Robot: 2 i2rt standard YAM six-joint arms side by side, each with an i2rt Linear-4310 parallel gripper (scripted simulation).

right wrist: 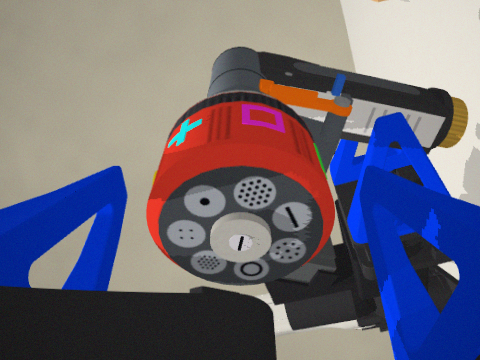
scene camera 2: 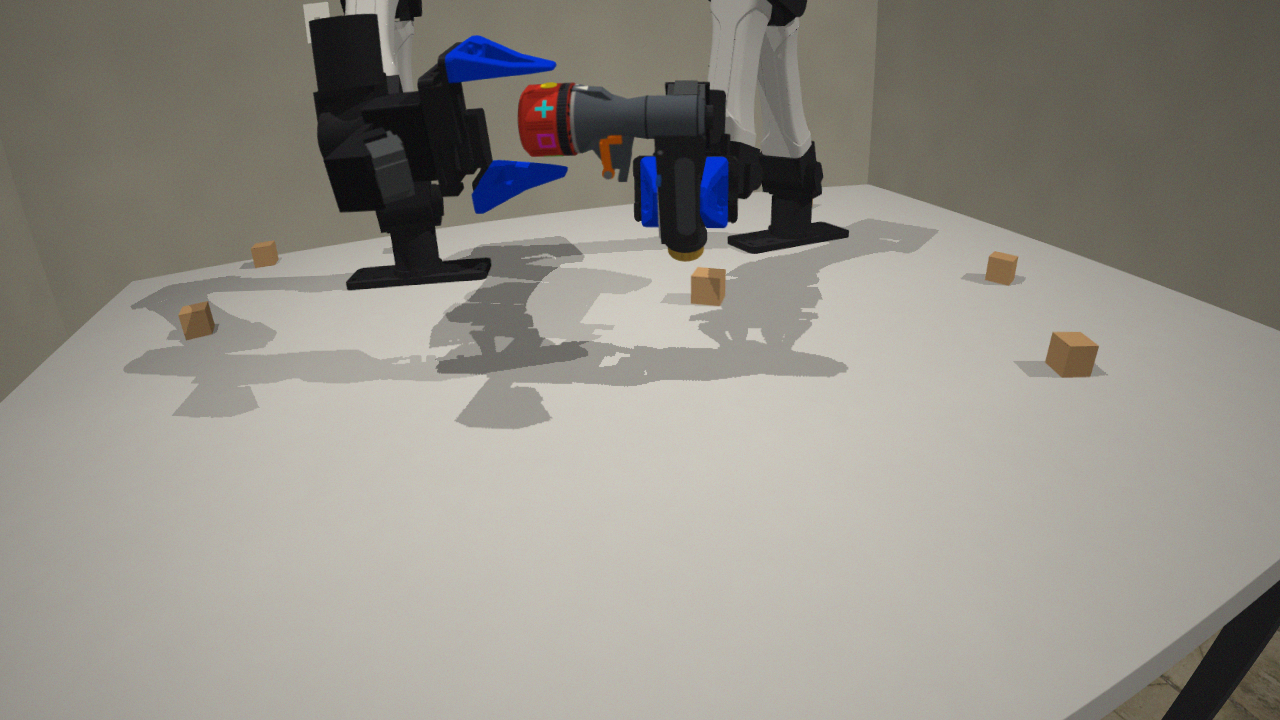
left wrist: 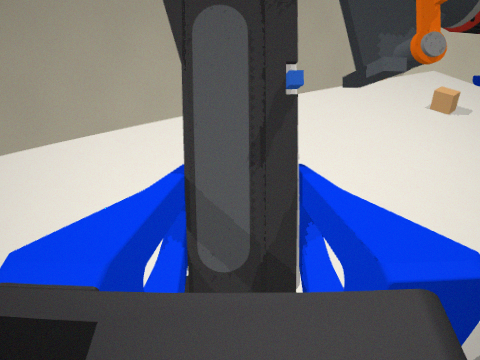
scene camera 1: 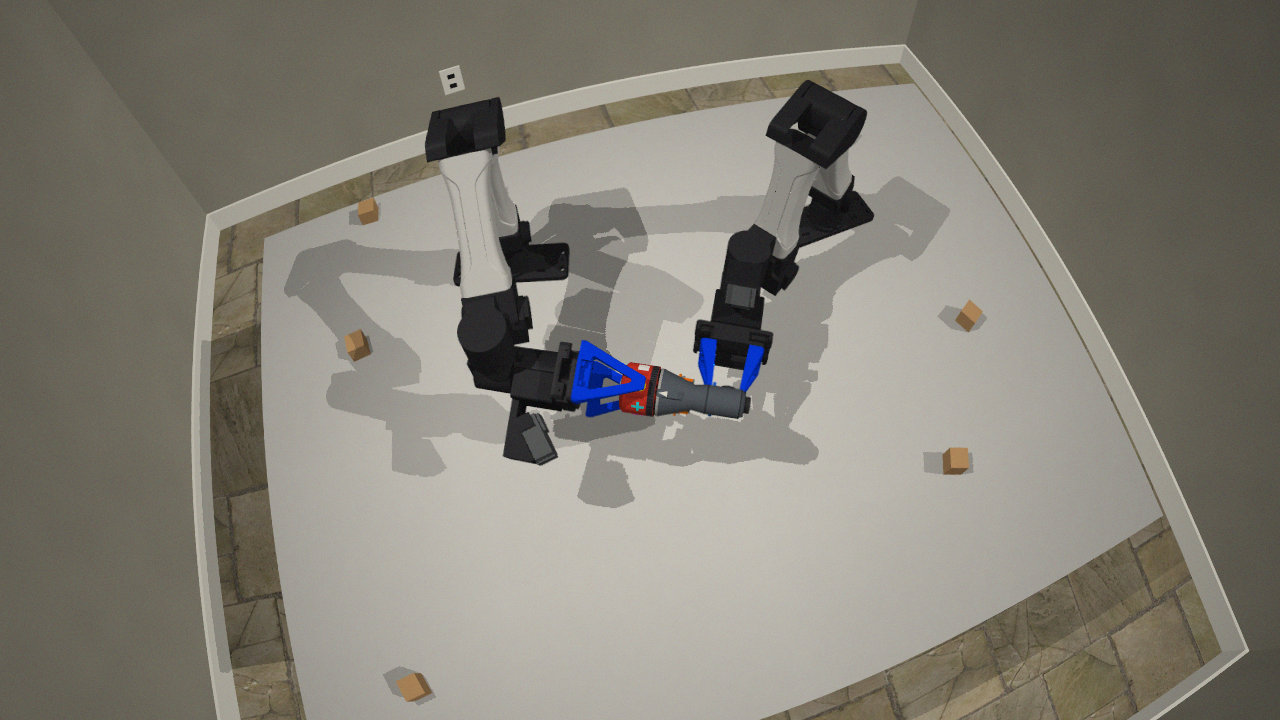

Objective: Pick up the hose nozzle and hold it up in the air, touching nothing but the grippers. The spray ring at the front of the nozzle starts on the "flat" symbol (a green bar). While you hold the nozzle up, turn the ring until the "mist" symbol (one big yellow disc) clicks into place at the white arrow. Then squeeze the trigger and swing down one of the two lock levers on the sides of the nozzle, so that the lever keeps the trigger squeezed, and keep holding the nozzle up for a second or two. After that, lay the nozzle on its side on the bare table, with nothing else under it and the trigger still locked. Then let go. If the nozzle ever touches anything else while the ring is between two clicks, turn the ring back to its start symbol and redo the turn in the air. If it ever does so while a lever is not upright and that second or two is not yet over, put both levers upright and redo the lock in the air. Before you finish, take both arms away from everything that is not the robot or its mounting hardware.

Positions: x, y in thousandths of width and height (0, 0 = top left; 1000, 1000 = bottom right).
Scene:
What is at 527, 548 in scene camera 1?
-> A hose nozzle.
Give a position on a cube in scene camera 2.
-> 782, 373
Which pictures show the hose nozzle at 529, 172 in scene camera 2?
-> The right wrist view, scene camera 2, the left wrist view and scene camera 1: all of them.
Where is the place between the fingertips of my left gripper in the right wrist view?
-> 789, 279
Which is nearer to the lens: the hose nozzle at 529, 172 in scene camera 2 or the cube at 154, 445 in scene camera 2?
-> The hose nozzle.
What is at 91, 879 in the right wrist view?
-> My right gripper.

